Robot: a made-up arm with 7 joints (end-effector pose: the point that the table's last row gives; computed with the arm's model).
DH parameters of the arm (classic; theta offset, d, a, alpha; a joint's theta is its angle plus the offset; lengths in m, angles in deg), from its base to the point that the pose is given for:
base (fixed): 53.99 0 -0.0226 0
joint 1: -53.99 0.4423 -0.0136 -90
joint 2: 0 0.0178 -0.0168 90
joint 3: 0 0.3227 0.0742 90
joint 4: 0 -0.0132 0.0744 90
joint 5: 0 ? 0.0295 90
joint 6: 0 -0.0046 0.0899 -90
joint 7: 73.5 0 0.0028 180
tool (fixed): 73.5 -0.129 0 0
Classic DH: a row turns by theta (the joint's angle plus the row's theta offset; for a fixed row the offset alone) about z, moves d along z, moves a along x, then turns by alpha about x.
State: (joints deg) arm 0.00 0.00 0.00 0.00 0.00 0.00 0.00
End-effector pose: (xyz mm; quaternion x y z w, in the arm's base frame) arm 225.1 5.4 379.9 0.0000 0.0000 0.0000 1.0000
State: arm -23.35 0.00 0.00 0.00 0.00 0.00 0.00
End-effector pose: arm 215.0 -91.0 379.9 0.0000 0.0000 -0.2024 0.9793
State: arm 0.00 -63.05 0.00 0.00 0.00 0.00 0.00
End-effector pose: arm 142.9 5.4 638.6 0.0000 -0.5229 0.0000 0.8524
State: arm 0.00 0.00 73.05 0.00 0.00 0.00 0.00
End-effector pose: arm 29.0 258.4 379.9 0.0000 0.0000 0.5952 0.8036
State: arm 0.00 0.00 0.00 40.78 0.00 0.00 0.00
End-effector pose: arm 429.4 5.4 600.5 0.0000 -0.3484 0.0000 0.9373
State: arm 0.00 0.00 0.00 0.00 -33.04 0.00 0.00
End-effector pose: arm 209.6 72.1 379.9 0.0000 0.0000 0.2844 0.9587
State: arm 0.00 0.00 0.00 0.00 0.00 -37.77 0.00
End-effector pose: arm 285.1 5.4 462.5 0.0000 -0.3237 0.0000 0.9462
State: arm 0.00 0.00 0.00 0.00 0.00 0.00 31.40
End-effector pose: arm 223.6 5.4 379.9 0.0000 0.0000 -0.2706 0.9627
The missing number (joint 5, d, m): 0.2561
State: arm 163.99 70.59 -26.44 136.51 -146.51 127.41 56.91
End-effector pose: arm -568.1 221.5 594.4 0.1586 -0.9741 -0.0723 0.1440
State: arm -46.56 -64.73 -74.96 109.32 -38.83 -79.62 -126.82
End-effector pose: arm -435.7 241.7 824.0 0.6993 -0.6615 0.2332 0.1380
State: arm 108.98 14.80 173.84 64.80 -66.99 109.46 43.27
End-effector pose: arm -62.8 -357.3 753.5 -0.4533 0.3630 -0.7251 0.3701
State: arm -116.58 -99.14 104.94 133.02 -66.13 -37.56 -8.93
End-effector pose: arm 399.8 457.0 108.1 0.2827 0.2112 -0.9333 0.0663
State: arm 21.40 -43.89 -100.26 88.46 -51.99 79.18 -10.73
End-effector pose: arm -198.2 -531.3 586.2 -0.0685 0.0326 -0.5198 0.8509
